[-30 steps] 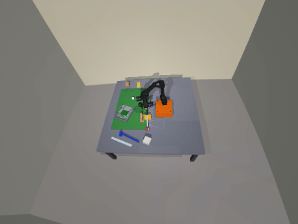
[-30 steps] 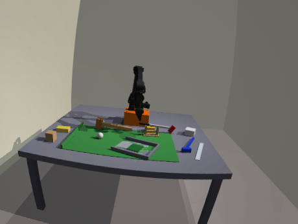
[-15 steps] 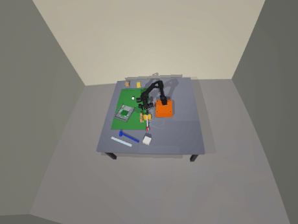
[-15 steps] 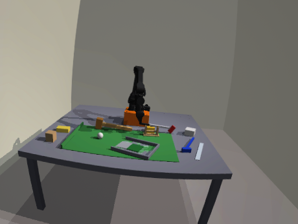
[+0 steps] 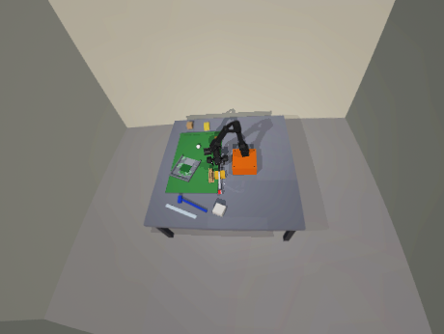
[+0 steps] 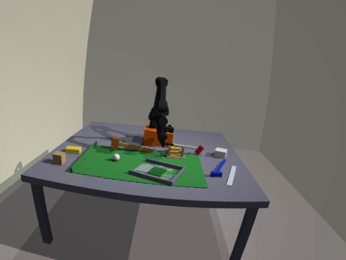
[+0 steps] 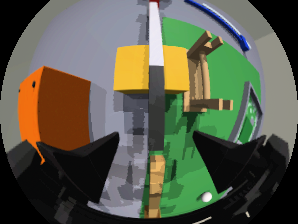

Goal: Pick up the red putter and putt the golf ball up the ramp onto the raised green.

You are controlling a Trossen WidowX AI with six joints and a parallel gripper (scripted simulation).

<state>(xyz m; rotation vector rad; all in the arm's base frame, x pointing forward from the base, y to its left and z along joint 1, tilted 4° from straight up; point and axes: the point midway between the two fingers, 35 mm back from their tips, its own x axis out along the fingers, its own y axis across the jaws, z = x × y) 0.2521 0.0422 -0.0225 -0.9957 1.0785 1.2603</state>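
The wooden rack is 8 cm ahead of my gripper tip, 8 cm to the left of it and 2 cm below it. Round my gripper tip: red putter 14 cm to the left, 1 cm below; then white golf ball 19 cm ahead, 31 cm to the right, 3 cm below; then green mat 22 cm ahead, 15 cm to the right, 5 cm below.
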